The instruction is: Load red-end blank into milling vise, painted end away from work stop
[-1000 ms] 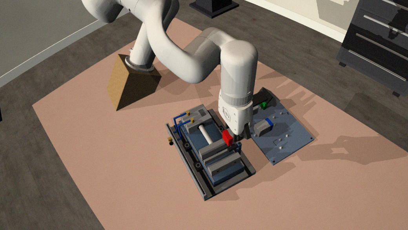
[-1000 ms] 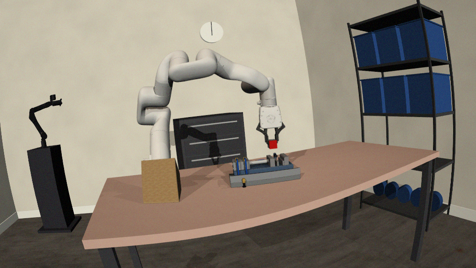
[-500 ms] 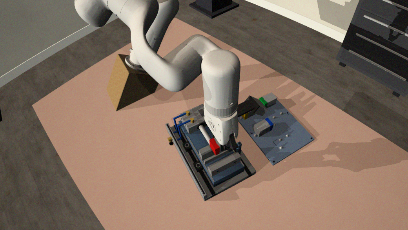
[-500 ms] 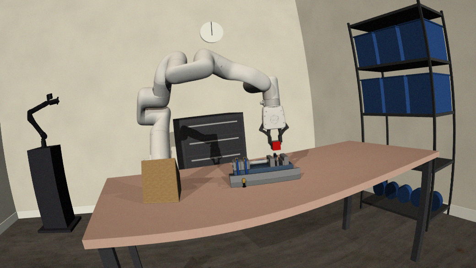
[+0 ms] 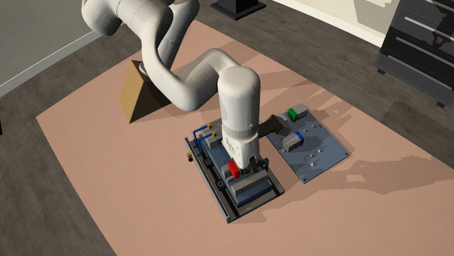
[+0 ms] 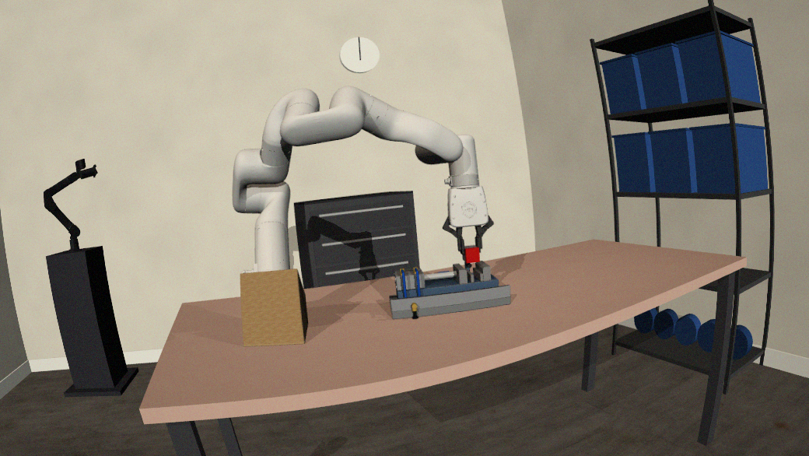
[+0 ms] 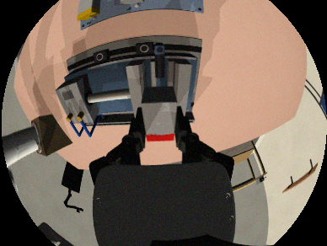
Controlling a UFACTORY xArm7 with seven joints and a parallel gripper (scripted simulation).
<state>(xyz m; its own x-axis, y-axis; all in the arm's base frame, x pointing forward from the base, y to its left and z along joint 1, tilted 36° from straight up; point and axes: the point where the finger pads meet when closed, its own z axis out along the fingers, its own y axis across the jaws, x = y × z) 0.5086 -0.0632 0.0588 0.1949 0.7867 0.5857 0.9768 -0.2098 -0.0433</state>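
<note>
The fixed jaw is 3 cm ahead of my hand and 7 cm below it. From my hand the other things lie so: blue-ended blank (22 cm to the left, 12 cm below); dark work stop (1 cm ahead, 5 cm to the left, 6 cm below); hosed block (16 cm behind, 4 cm to the left, 7 cm below).
</note>
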